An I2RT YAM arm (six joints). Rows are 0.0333 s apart.
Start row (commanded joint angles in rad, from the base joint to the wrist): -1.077 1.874 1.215 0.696 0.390 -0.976
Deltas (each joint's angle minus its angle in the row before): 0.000 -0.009 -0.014 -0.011 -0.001 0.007; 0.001 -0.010 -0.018 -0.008 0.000 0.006; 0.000 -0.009 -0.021 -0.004 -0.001 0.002; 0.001 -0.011 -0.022 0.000 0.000 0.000; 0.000 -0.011 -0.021 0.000 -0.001 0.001; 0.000 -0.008 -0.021 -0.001 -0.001 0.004; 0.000 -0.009 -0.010 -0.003 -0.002 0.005; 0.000 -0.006 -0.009 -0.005 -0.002 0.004; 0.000 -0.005 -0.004 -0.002 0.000 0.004; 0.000 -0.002 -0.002 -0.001 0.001 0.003; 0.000 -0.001 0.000 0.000 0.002 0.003; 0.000 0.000 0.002 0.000 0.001 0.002; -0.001 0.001 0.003 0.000 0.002 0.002; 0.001 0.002 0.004 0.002 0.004 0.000; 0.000 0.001 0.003 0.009 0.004 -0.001
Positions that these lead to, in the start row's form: -1.077 1.865 1.201 0.685 0.389 -0.969; -1.076 1.855 1.183 0.677 0.389 -0.963; -1.076 1.846 1.162 0.673 0.388 -0.961; -1.075 1.835 1.140 0.673 0.388 -0.961; -1.075 1.824 1.119 0.673 0.387 -0.960; -1.075 1.816 1.098 0.672 0.386 -0.956; -1.075 1.807 1.088 0.669 0.384 -0.951; -1.075 1.801 1.079 0.664 0.382 -0.947; -1.075 1.796 1.075 0.662 0.382 -0.943; -1.075 1.794 1.073 0.661 0.383 -0.940; -1.075 1.793 1.073 0.661 0.385 -0.937; -1.075 1.793 1.075 0.661 0.386 -0.935; -1.076 1.794 1.078 0.661 0.388 -0.933; -1.075 1.796 1.082 0.663 0.392 -0.933; -1.075 1.797 1.085 0.672 0.396 -0.934
